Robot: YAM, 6 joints.
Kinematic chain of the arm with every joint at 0, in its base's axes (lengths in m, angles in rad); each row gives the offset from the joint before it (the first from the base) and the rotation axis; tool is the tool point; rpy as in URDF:
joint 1: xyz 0 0 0.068 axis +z
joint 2: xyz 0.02 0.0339 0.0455 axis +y
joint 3: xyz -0.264 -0.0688 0 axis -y
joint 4: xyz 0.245 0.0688 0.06 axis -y
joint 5: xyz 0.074 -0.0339 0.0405 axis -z
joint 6: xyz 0.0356 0 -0.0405 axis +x
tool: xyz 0 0 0 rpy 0 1.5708 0
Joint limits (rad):
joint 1: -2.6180..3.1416
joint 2: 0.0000..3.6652
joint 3: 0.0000..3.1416
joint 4: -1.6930..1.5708
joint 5: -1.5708..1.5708
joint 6: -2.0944..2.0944
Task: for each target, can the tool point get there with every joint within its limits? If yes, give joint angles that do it. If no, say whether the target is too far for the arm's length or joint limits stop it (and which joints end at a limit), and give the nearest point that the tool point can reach.
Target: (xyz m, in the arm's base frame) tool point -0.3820 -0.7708 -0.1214
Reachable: no: too far | nearest point -0.2765 -0.5580 -0.0550 | short by 0.247 m
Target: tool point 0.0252 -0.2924 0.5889
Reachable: yes | joints 1.7717 0.6173 2.2861 0.0500 -1.2393 -1.2417
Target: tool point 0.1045 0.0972 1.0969
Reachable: no: too far | nearest point 0.0714 0.0664 0.7345 | short by 0.365 m
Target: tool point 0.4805 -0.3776 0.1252
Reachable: yes | joints -0.6376 3.2462 2.8822 1.0980 0.5089 0.3838
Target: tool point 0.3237 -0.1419 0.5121
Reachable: yes | joints 2.6570 0.3273 1.8528 0.8842 0.7879 -0.1600
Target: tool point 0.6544 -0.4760 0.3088
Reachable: no: too far | nearest point 0.5075 -0.3691 0.2638 | short by 0.187 m
